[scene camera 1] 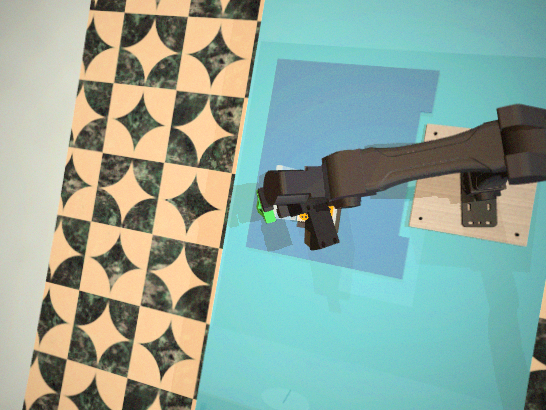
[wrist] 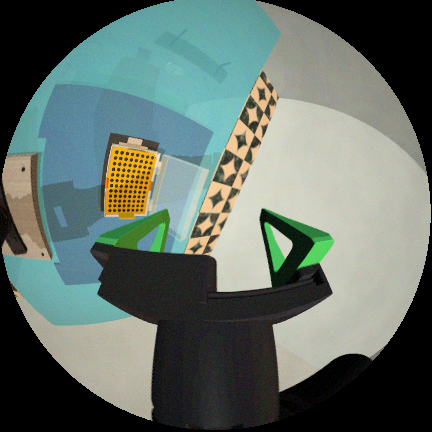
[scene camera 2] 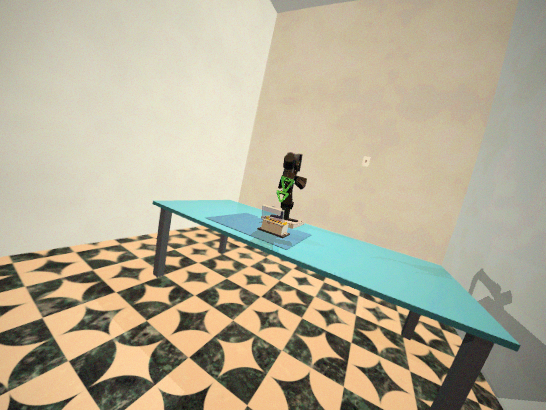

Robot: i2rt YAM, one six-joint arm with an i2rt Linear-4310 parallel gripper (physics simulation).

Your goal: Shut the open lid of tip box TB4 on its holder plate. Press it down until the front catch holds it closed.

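Pixels of known places: gripper, fingertip midpoint: (wrist: 214, 213) (scene camera 2: 282, 197); arm's base at its link origin: (scene camera 1: 477, 182) (scene camera 2: 284, 218).
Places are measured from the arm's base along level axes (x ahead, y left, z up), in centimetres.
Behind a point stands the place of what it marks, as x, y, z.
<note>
Tip box TB4 (scene camera 2: 274, 226) {39.8, 3.6, 2.8} (wrist: 131, 182), with an orange rack full of dark holes, sits on its dark holder plate (wrist: 118, 138) {33.2, 10.2, -0.7}. Its clear lid (scene camera 2: 271, 212) {43.2, 1.3, 10.2} (wrist: 181, 192) {43.0, 2.8, 9.6} stands open, hinged at the side nearer the table edge. In scene camera 1 the arm covers most of the box and lid. My gripper (scene camera 2: 284, 191) {41.3, 4.6, 18.9} (wrist: 214, 213) {41.3, 4.6, 18.9} is open and empty, with green fingers. It hangs above the box and lid, apart from them. In the wrist view the left finger overlaps the lower part of the lid.
A blue mat (scene camera 1: 350, 100) {27.9, -21.6, -1.6} (scene camera 2: 235, 219) {31.9, -22.8, -1.8} lies under the holder plate on the turquoise table (scene camera 1: 310, 345) {38.7, 39.6, -1.8} (scene camera 2: 380, 260) {29.2, 60.5, -1.9}. The arm's wooden base board (scene camera 1: 435, 215) {8.9, 7.2, 0.8} (wrist: 20, 187) is beside the mat. The table's edge (wrist: 234, 135) is close to the lid side.
</note>
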